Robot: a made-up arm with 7 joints. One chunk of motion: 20 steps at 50 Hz.
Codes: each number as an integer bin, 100 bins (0 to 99) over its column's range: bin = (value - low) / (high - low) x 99, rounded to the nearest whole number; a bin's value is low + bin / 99 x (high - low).
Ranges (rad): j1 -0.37..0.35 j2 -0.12..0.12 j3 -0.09..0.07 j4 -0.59..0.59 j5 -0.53..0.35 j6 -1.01..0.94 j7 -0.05..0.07
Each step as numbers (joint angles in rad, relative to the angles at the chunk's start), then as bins.
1 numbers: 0.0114 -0.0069 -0.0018 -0.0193 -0.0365 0.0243 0.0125
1 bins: 52 47 55 48 56 53 52
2 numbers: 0.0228 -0.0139 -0.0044 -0.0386 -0.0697 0.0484 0.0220
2 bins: 54 44 53 46 52 54 59
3 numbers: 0.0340 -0.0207 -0.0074 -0.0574 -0.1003 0.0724 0.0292
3 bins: 56 41 51 45 48 55 65
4 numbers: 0.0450 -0.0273 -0.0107 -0.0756 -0.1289 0.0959 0.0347
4 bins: 57 38 49 43 45 56 70
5 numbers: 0.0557 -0.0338 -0.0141 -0.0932 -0.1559 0.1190 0.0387
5 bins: 59 36 47 42 42 57 73
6 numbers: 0.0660 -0.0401 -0.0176 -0.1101 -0.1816 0.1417 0.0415
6 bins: 60 33 45 40 39 58 75
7 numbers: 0.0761 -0.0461 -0.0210 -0.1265 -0.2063 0.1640 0.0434
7 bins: 61 30 43 39 36 60 77
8 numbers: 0.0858 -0.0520 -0.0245 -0.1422 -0.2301 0.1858 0.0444
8 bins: 63 28 41 38 34 61 78
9 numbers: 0.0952 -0.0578 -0.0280 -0.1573 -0.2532 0.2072 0.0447
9 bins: 64 26 38 36 31 62 78
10 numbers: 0.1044 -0.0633 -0.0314 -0.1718 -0.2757 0.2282 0.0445
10 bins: 65 23 36 35 29 63 78
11 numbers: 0.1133 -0.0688 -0.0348 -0.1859 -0.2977 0.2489 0.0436
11 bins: 66 21 34 34 26 64 77
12 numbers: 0.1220 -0.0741 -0.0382 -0.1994 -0.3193 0.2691 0.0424
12 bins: 68 19 32 33 24 65 76
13 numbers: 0.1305 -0.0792 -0.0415 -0.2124 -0.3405 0.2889 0.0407
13 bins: 69 17 30 32 21 66 75
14 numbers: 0.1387 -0.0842 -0.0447 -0.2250 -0.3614 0.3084 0.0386
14 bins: 70 15 28 31 19 67 73
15 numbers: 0.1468 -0.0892 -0.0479 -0.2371 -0.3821 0.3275 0.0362
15 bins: 71 13 26 30 17 68 71
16 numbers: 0.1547 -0.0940 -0.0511 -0.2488 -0.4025 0.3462 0.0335
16 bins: 72 11 24 29 14 69 69
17 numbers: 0.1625 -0.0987 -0.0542 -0.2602 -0.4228 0.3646 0.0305
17 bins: 73 9 22 28 12 70 66
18 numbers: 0.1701 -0.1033 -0.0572 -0.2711 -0.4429 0.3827 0.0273
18 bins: 74 7 20 27 10 71 64
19 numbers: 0.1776 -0.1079 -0.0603 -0.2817 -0.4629 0.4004 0.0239
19 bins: 75 5 18 26 8 72 61
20 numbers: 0.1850 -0.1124 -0.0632 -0.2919 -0.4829 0.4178 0.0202
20 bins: 76 3 17 25 5 72 58
